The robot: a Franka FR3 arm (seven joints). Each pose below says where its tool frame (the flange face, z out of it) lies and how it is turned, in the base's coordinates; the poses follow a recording.
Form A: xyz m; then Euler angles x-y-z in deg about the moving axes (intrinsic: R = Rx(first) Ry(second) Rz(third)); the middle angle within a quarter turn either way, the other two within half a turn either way.
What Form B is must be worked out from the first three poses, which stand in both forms.
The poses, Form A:
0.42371 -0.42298 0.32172 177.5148 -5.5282 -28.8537
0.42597 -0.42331 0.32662 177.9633 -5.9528 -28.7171
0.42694 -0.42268 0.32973 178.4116 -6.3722 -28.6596
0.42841 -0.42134 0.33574 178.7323 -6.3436 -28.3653
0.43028 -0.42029 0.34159 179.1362 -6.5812 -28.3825
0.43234 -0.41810 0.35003 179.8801 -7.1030 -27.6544
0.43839 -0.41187 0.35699 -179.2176 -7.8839 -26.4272
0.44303 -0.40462 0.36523 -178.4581 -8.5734 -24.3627
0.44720 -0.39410 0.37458 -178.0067 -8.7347 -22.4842
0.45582 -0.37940 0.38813 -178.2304 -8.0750 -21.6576
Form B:
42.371 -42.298 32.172 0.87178 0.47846 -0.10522 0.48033 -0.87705 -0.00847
42.597 -42.331 32.662 0.87227 0.47695 -0.10797 0.47789 -0.87822 -0.01863
42.694 -42.268 32.973 0.87206 0.47672 -0.11065 0.47664 -0.87862 -0.02889
42.841 -42.134 33.574 0.87455 0.47282 -0.10771 0.47218 -0.88088 -0.03301
43.028 -42.029 34.159 0.87400 0.47378 -0.10799 0.47222 -0.88052 -0.04121
43.234 -41.810 35.003 0.87897 0.46391 -0.11050 0.46058 -0.88588 -0.05554
43.839 -41.187 35.699 0.88704 0.44670 -0.11674 0.44085 -0.89458 -0.07327
44.303 -40.462 36.523 0.90077 0.41602 -0.12465 0.40790 -0.90897 -0.08599
44.720 -39.410 37.458 0.91327 0.38708 -0.12693 0.37799 -0.92141 -0.09018
45.582 -37.940 38.813 0.92019 0.37291 -0.11909 0.36540 -0.92736 -0.08052

